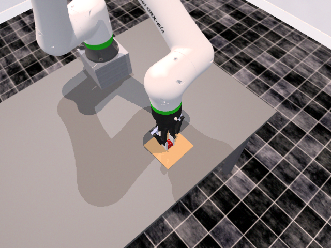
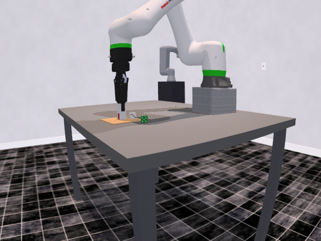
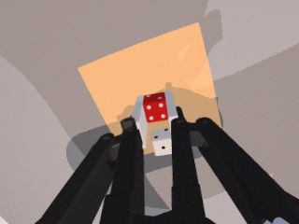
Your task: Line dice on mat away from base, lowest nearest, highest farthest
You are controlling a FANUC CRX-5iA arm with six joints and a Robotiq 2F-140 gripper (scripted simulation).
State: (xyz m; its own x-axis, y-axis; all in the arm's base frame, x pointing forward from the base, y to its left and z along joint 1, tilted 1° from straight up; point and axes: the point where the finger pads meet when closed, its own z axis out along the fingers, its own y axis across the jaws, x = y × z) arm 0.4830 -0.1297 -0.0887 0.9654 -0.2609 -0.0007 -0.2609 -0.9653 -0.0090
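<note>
Right now my hand is 20 mm above the red die. From my hand the other things lie so: white die: 50 mm behind, 20 mm below, 10 mm to the left; then green die: 110 mm to the left, 40 mm behind, 30 mm below; then mat: 40 mm below.
</note>
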